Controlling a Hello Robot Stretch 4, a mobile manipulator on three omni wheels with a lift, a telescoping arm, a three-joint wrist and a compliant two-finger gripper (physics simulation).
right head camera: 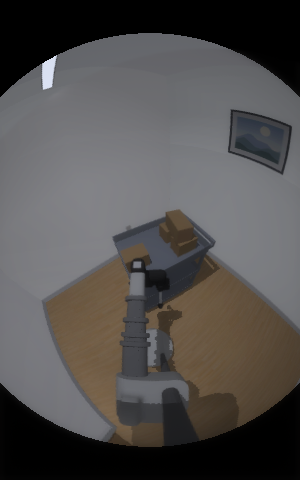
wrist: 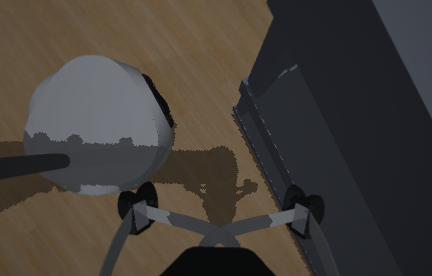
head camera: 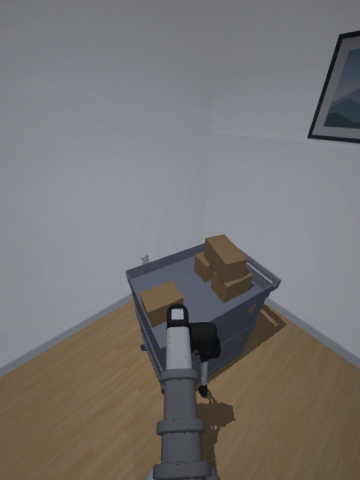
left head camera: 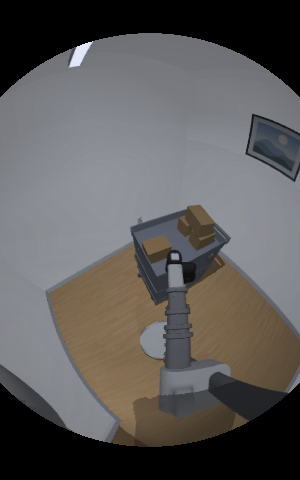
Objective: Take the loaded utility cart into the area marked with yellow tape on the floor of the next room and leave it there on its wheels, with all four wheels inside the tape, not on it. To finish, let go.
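Frame: origin at the robot's base, x right, y ahead, z up, level; centimetres.
Seen in the pictures: gripper, fingertip midpoint: (wrist: 220, 200) (head camera: 200, 372); robot's base at its link origin: (right head camera: 151, 346) (left head camera: 160, 338).
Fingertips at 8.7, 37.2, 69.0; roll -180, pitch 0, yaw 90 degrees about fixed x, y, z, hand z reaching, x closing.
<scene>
Offsets run from my fingertips to a thing's middle, as dx, dy, dz. Level surfaces: height alone.
The grey utility cart (head camera: 195, 285) (left head camera: 172, 235) (right head camera: 157, 245) (wrist: 350, 125) stands upright at an angle near a room corner. Its top tray bears a stack of brown boxes @[+14.9, +40.1, +25.4] (head camera: 225, 257) (left head camera: 200, 220) (right head camera: 179, 227) at the right and one brown box @[-15.4, +23.1, +13.6] (head camera: 162, 300) (left head camera: 156, 248) (right head camera: 135, 252) at the left. My gripper (wrist: 220, 200) points down beside the cart's near side, its fingers wide apart with nothing between them. In the wrist view the right fingertip overlaps the cart's lower edge; contact is unclear. Most wheels are hidden. The yellow tape does not show.
Two white walls (head camera: 100, 175) (left head camera: 100, 175) (right head camera: 100, 175) meet behind the cart. A framed picture (left head camera: 275, 145) (right head camera: 260, 140) hangs at the right. My round white base (left head camera: 152, 340) (wrist: 95, 100) is on the wood floor @[dz -71.7] (head camera: 75, 400) before the cart. A wall end shows at the lower left.
</scene>
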